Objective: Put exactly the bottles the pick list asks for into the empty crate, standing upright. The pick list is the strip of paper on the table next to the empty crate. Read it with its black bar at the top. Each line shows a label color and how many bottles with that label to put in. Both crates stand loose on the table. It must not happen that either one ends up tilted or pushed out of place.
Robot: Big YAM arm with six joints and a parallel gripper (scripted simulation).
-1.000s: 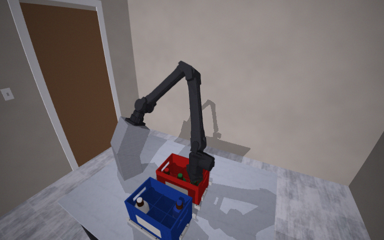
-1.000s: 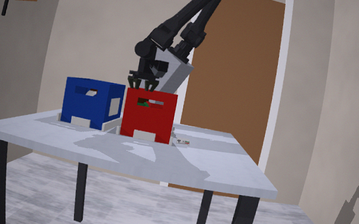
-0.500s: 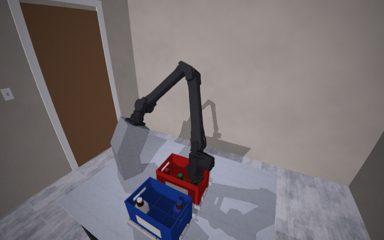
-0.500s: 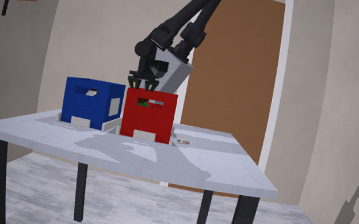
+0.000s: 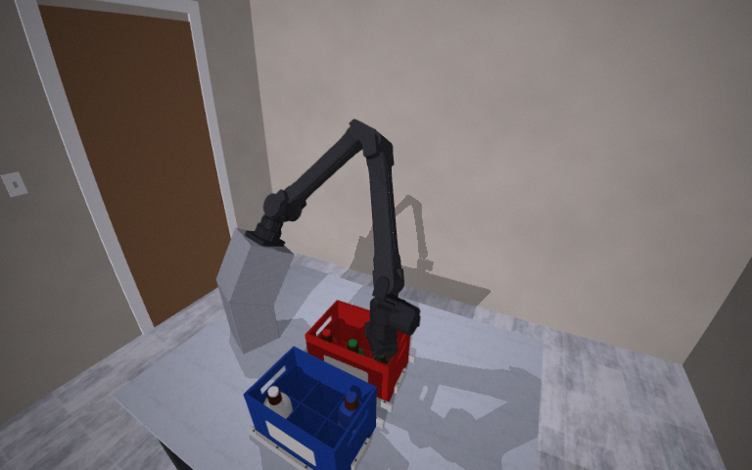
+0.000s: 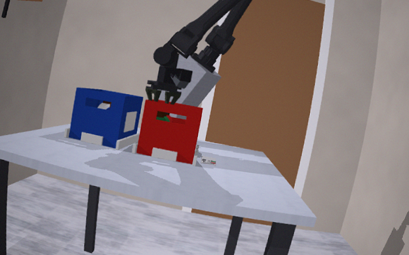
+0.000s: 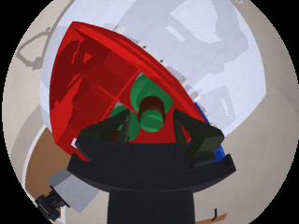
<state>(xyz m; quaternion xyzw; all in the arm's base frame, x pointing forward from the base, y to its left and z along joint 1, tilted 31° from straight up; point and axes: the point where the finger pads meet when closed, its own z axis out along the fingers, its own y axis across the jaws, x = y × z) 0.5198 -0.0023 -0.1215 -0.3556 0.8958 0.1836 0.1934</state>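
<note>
My gripper is now 90 mm past the red crate, 40 mm to the right of it and 60 mm above it. The rest, counted from my hand: blue crate (80 mm behind, 210 mm to the right, 60 mm below); then red-label bottle (180 mm behind, 10 mm to the right, 60 mm below); then blue bottle (10 mm ahead, 160 mm to the right, 60 mm below).
</note>
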